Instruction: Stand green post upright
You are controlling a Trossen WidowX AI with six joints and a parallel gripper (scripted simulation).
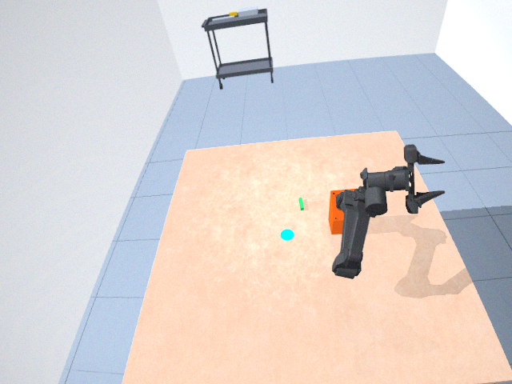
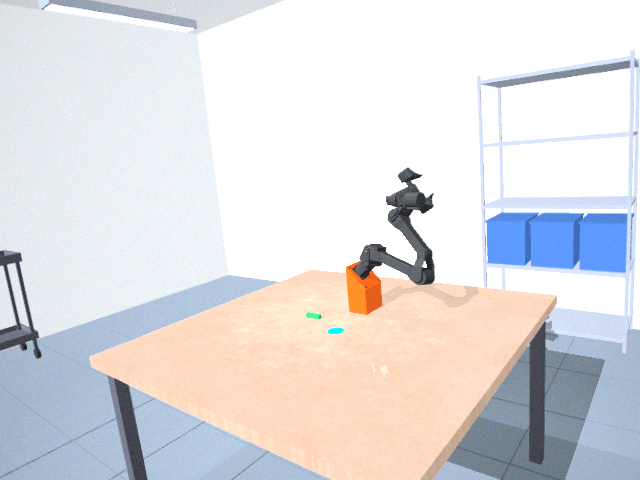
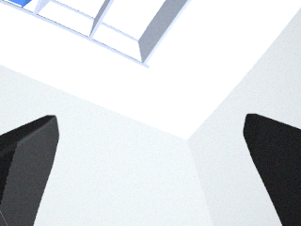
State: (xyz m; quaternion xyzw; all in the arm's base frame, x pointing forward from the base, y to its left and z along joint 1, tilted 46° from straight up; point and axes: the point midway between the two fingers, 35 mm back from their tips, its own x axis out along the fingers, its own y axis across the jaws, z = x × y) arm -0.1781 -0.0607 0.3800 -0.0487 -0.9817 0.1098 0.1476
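My gripper tip is now 340 mm short of the green post, 390 mm to the left of it and 480 mm above it. Round my gripper tip: cyan circle (430 mm ahead, 230 mm to the right, 490 mm below).
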